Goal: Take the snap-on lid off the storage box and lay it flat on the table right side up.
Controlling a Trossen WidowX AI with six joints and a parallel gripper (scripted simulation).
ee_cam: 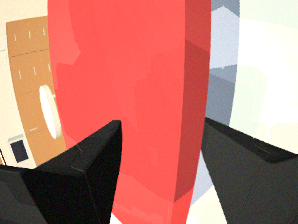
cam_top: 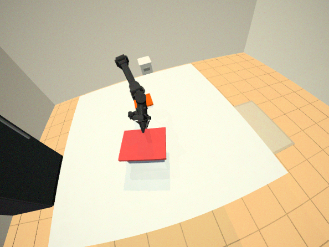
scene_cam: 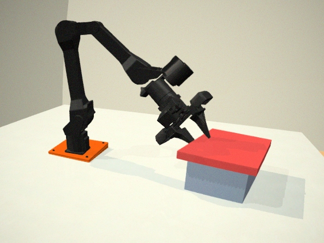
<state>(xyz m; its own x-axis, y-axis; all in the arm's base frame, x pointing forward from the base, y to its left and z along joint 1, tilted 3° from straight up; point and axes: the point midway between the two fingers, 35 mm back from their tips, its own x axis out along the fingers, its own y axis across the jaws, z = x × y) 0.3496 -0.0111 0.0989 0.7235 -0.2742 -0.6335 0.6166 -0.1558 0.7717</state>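
Right now my gripper tip is 7 cm short of the red lid and 2 cm to the left of it. Round my gripper tip: storage box: 7 cm ahead, 2 cm to the right, 4 cm below.
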